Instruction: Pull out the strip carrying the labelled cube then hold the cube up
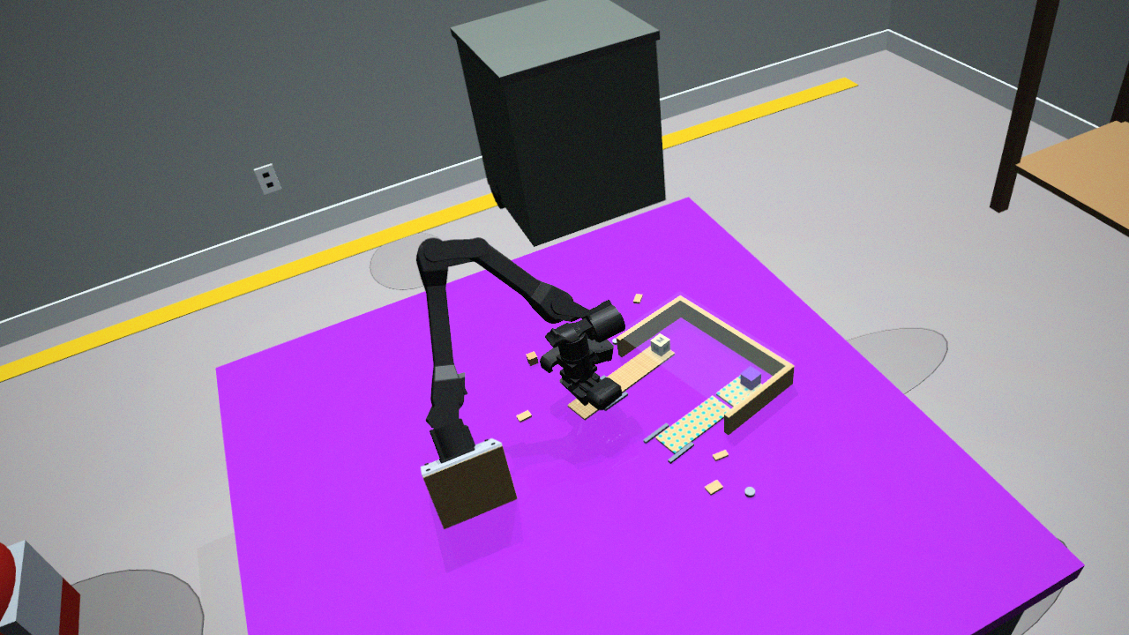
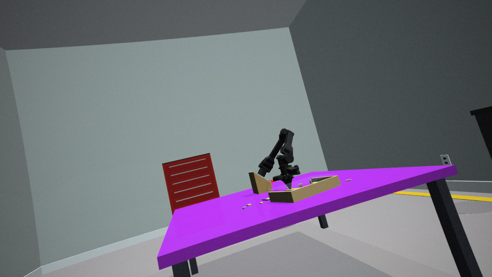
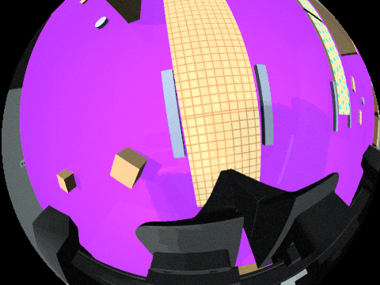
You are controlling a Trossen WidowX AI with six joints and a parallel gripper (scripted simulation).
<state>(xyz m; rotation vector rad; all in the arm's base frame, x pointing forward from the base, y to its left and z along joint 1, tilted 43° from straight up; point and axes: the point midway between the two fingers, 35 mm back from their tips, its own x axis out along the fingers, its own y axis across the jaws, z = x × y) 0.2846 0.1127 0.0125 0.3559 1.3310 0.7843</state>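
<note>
My gripper tip is 21 cm short of the labelled cube, 6 cm to the right of it and 1 cm below it. Round my gripper tip: grey disc: 35 cm to the right, 17 cm ahead.
</note>
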